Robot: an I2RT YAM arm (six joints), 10 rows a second.
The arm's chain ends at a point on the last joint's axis. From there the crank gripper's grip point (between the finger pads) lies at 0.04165 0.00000 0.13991 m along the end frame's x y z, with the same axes.
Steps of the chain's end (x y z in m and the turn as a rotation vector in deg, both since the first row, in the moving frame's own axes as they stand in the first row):
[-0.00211 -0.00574 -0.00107 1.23 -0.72 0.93]
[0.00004 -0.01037 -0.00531 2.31 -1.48 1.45]
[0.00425 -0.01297 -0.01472 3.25 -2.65 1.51]
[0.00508 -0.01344 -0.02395 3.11 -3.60 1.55]
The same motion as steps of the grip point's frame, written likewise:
[-0.00385 -0.00809 -0.00058 1.23 -0.72 0.93]
[-0.00353 -0.01502 -0.00437 2.31 -1.48 1.45]
[-0.00217 -0.01994 -0.01314 3.25 -2.65 1.51]
[-0.00369 -0.02009 -0.02179 3.11 -3.60 1.55]

